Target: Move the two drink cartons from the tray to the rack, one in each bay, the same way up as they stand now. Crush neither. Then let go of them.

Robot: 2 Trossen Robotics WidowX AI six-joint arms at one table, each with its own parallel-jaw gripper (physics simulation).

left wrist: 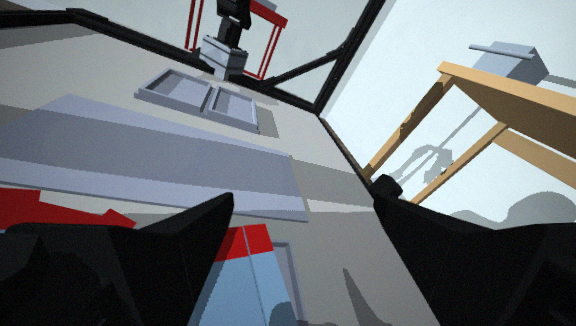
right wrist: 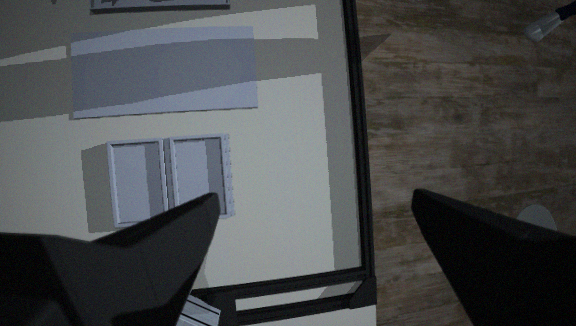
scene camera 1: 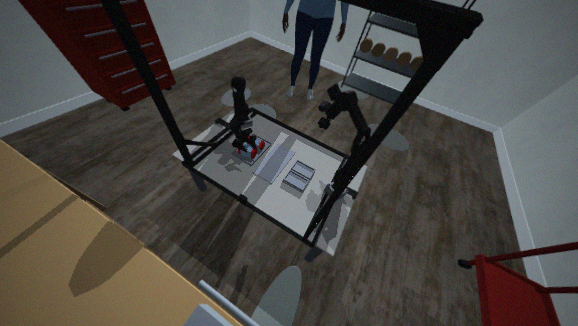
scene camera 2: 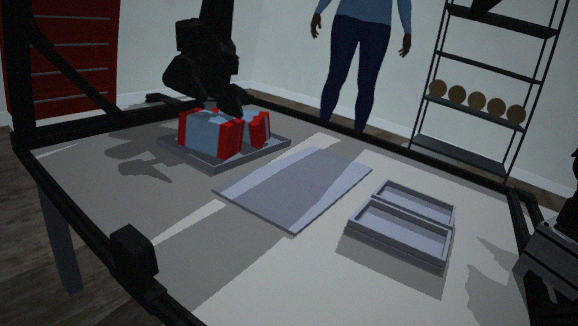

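Pixels of known places: left gripper, fingertip midpoint: (left wrist: 304, 199) (scene camera 1: 251, 150) (scene camera 2: 224, 108); right gripper, fingertip midpoint: (right wrist: 314, 200) (scene camera 2: 472, 19); left arm's base, link origin: (scene camera 1: 244, 118); right arm's base, link origin: (left wrist: 227, 44) (scene camera 2: 577, 234).
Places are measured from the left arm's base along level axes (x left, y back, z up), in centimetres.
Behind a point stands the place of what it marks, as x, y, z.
Note:
Two blue cartons with red ends lie side by side on the grey tray (scene camera 2: 212, 170) {-10.9, -43.1, -4.8} (right wrist: 160, 7) {0.0, -36.7, -4.5}. The nearer carton (scene camera 2: 200, 132) {-11.8, -34.1, -0.9} (left wrist: 245, 287) {-8.3, -34.4, 1.8} and the farther carton (scene camera 2: 258, 131) {0.6, -33.8, -0.7} (left wrist: 65, 212) {1.2, -32.5, 1.7} look uncrushed. My left gripper (scene camera 1: 250, 144) {-8.7, -38.9, 5.3} (scene camera 2: 221, 108) {-8.7, -38.9, 5.3} (left wrist: 304, 199) {-8.7, -38.9, 5.3} is open and empty, low over the cartons' tops. In the left wrist view the nearer carton shows between its fingers, close to the left-hand one, which hides part of it. The two-bay rack (scene camera 2: 395, 244) {8.6, -69.5, -4.3} (left wrist: 205, 101) {16.5, -61.8, -4.5} (right wrist: 167, 175) {16.4, -63.4, -4.5} has both bays empty. My right gripper (scene camera 1: 323, 115) {31.9, -54.2, 31.4} (right wrist: 314, 200) {31.9, -54.2, 31.4} is open and empty, high above the table.
A flat grey-blue panel (scene camera 1: 275, 162) (scene camera 2: 300, 187) (left wrist: 150, 145) (right wrist: 165, 70) lies between tray and rack. A black frame (scene camera 2: 415, 154) {44.5, -39.6, -4.0} (right wrist: 362, 200) {51.6, -50.6, -3.7} edges the table, with uprights at its ends. A person (scene camera 1: 311, 45) (scene camera 2: 355, 65) stands behind the table.

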